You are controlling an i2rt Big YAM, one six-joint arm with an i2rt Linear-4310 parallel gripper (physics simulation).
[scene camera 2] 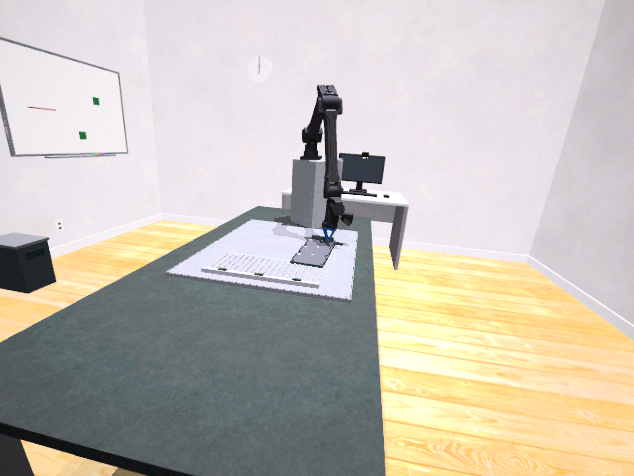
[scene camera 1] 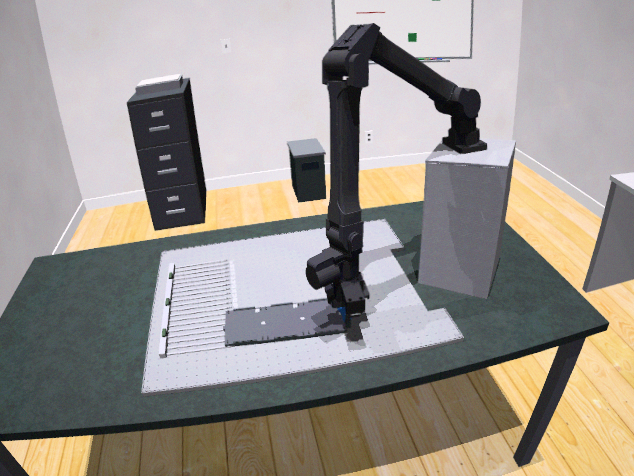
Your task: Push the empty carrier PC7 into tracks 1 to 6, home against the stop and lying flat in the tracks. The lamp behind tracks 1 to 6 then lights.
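Places are measured from the arm's base along level axes (x right, y back, z down), in millimetres.
Pixels of known places: gripper, between the fingertips: [scene camera 2: 327, 240] [scene camera 1: 346, 319]; arm's base, origin of its link: [scene camera 2: 311, 158] [scene camera 1: 464, 145].
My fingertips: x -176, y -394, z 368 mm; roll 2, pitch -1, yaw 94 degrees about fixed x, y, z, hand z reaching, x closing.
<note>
For each thing: its middle in the pictures, then the offset to it from my fingertips. "*": a spot on its surface instead. Level surfaces: height alone.
- dark grey flat carrier PC7, middle of its body: [scene camera 1: 284, 319] [scene camera 2: 315, 249] dx +39, dy -155, dz -4 mm
- white stop bar, a spot on its surface: [scene camera 1: 162, 344] * dx +12, dy -481, dz -5 mm
- white plate, height of its surface: dz +10 mm
- dark green table, height of its surface: dz +24 mm
The dark grey flat carrier PC7 [scene camera 1: 281, 325] [scene camera 2: 313, 252] lies low over the perforated white plate. Its left end in scene camera 1 is at the open ends of the nearer tracks [scene camera 1: 197, 327] [scene camera 2: 297, 268], well apart from the white stop bar [scene camera 1: 162, 344] [scene camera 2: 281, 278]. Whether that end is in the track grooves is too small to tell. My gripper [scene camera 1: 343, 318] [scene camera 2: 328, 239], with blue fingers, is shut on the carrier's end farthest from the stop. Three small green lamps, one of them the near lamp [scene camera 1: 164, 333] [scene camera 2: 297, 279], stand along the stop bar and look dark.
The white plate [scene camera 1: 286, 266] [scene camera 2: 337, 287] lies on the dark green table [scene camera 1: 92, 327] [scene camera 2: 204, 368]. The arm's grey pedestal [scene camera 1: 458, 220] [scene camera 2: 304, 194] stands at the table's back right in scene camera 1. More tracks lie beside the carrier's row, toward the table's far side.
</note>
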